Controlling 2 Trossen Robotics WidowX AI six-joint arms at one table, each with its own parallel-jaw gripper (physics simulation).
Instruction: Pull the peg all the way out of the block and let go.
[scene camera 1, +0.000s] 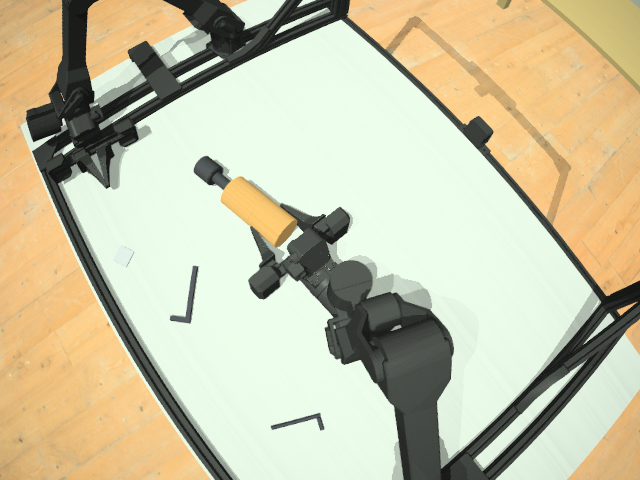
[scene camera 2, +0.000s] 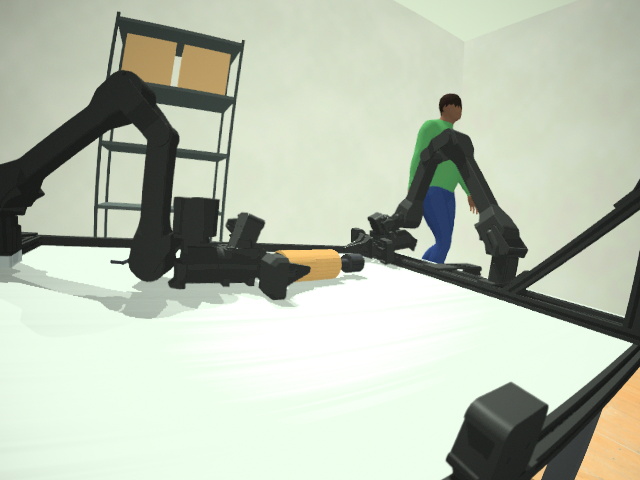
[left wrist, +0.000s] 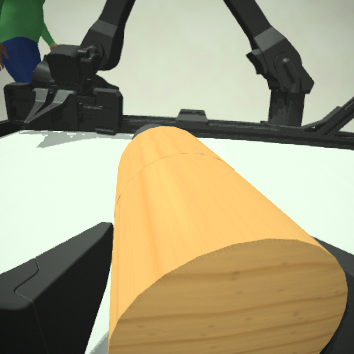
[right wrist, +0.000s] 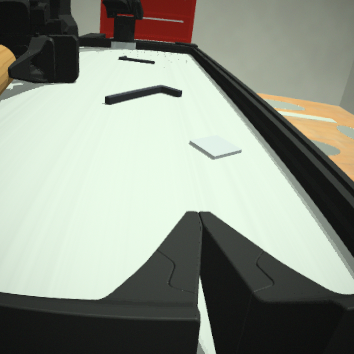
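Where they show: left gripper, between the fingertips: (scene camera 1: 265, 215) (scene camera 2: 300, 265) (left wrist: 197, 237); right gripper, between the fingertips: (scene camera 1: 107, 187) (scene camera 2: 343, 249) (left wrist: 26, 126) (right wrist: 196, 222); left arm's base, origin of its link: (right wrist: 123, 40); right arm's base, origin of its link: (scene camera 1: 225, 44) (scene camera 2: 500, 284) (left wrist: 282, 126).
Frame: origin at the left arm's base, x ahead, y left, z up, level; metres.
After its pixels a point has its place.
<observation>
The wooden cylindrical block (scene camera 1: 258, 209) @(x 0.513, y -0.142, z 0.037 m) (scene camera 2: 321, 264) @(x 0.536, y -0.173, z 0.017 m) (left wrist: 170, 200) @(x 0.484, y -0.141, z 0.035 m) (right wrist: 5, 62) @(x 0.504, y -0.124, z 0.021 m) lies sideways, low at the table. The dark peg (scene camera 1: 207, 169) @(x 0.633, y -0.126, z 0.026 m) (scene camera 2: 352, 262) @(x 0.625, y -0.149, z 0.014 m) (left wrist: 144, 131) sticks out of its far end: the thick head and a short stretch of thin shaft show, and the rest is hidden inside the block. My left gripper (scene camera 1: 266, 217) @(x 0.507, y -0.151, z 0.011 m) (left wrist: 197, 237) @(x 0.507, y -0.151, z 0.011 m) is shut on the block, one finger on each side, near the end away from the peg. My right gripper (scene camera 1: 108, 185) @(x 0.743, y 0.032, z 0.008 m) (right wrist: 196, 222) @(x 0.743, y 0.032, z 0.008 m) is shut and empty, apart from the peg head, toward the upper left in scene camera 1.
Two dark L-shaped pieces (scene camera 1: 191, 294) @(x 0.489, y 0.023, z -0.011 m) (scene camera 1: 297, 421) @(x 0.227, y 0.027, z -0.013 m) and a small pale square tile (scene camera 1: 124, 256) @(x 0.621, y 0.078, z -0.016 m) (right wrist: 215, 146) @(x 0.628, y 0.078, z -0.016 m) lie on the table. A dark frame rail (scene camera 1: 113, 320) @(x 0.535, y 0.156, z 0.001 m) (right wrist: 270, 145) edges the table. A black box-shaped part (scene camera 1: 478, 131) @(x 0.384, y -0.568, z 0.026 m) (scene camera 2: 498, 428) @(x 0.363, y -0.585, z 0.031 m) sits on the opposite rail.
</observation>
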